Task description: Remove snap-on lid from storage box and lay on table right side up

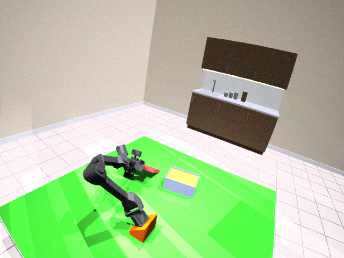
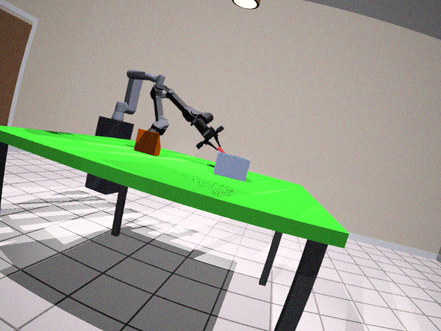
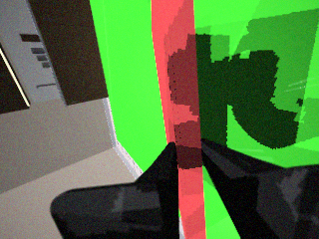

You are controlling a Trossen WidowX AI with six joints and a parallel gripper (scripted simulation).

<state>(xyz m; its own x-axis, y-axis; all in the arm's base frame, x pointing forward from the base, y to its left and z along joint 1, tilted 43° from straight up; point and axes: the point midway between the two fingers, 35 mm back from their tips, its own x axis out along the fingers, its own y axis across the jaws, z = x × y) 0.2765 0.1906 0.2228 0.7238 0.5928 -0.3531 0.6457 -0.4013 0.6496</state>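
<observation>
Right now my gripper tip is 70 mm short of the lid, 40 mm above it and 20 mm to the right of it. Also, from my gripper tip: storage box: 290 mm to the right, 130 mm ahead, 60 mm below.
</observation>
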